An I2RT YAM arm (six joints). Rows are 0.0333 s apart.
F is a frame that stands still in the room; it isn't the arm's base.
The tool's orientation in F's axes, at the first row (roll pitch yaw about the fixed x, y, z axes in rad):
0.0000, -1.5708, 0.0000
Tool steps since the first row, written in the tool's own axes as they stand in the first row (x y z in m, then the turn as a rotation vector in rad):
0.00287, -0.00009, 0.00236, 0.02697, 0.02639, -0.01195
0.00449, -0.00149, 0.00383, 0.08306, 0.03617, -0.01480
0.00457, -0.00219, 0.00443, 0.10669, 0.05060, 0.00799
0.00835, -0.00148, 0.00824, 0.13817, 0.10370, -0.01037
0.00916, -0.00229, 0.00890, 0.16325, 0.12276, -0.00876
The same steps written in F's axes. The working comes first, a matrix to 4 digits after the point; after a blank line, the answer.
The tool's axes in the first row as the columns of a matrix, in F's axes (used below as rounded here):
0.0000, 0.0000, -1.0000
0.0000, 1.0000, 0.0000
1.0000, 0.0000, 0.0000

-0.00236, -0.00009, 0.00287, 0.01195, 0.02639, 0.02697
-0.00383, -0.00149, 0.00449, 0.01480, 0.03617, 0.08306
-0.00443, -0.00219, 0.00457, -0.00799, 0.05060, 0.10669
-0.00824, -0.00148, 0.00835, 0.01037, 0.10370, 0.13817
-0.00890, -0.00229, 0.00916, 0.00876, 0.12276, 0.16325

